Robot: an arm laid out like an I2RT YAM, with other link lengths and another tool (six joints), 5 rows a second.
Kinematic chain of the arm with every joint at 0, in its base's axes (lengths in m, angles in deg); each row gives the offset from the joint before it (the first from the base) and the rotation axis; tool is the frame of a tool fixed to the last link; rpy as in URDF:
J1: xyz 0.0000 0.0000 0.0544 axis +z
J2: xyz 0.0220 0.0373 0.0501 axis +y
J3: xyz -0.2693 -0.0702 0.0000 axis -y
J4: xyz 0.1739 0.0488 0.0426 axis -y
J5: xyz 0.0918 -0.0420 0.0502 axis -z
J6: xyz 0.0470 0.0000 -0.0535 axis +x
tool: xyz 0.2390 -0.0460 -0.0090 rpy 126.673 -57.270 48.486
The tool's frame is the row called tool.
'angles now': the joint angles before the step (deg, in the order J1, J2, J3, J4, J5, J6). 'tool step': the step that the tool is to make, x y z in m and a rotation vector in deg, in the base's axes. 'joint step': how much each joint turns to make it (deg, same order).
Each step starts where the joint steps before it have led.
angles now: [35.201 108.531 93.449 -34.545 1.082 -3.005]
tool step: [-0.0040 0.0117 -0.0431 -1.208 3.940 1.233]
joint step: [0.483 5.505 0.002 1.591 -1.485 0.220]
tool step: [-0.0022 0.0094 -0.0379 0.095 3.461 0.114]
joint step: [-0.021 5.088 -0.008 2.364 -1.792 1.094]
